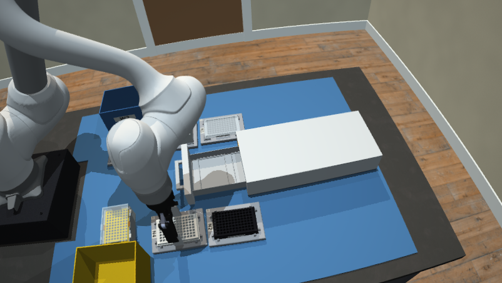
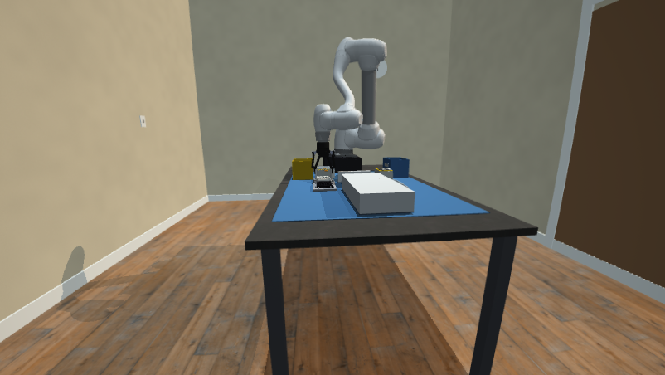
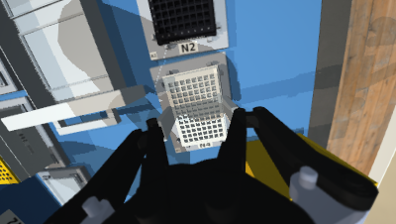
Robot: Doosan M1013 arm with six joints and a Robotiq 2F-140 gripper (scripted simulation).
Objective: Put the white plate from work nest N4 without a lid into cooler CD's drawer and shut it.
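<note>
Now: the white plate 20 mm below my hand. From my hand the other things lie so: yellow bin: 200 mm behind, 90 mm to the right; tip box: 180 mm behind, 60 mm to the left; black plate: 160 mm ahead, 40 mm to the right, 20 mm below.
</note>
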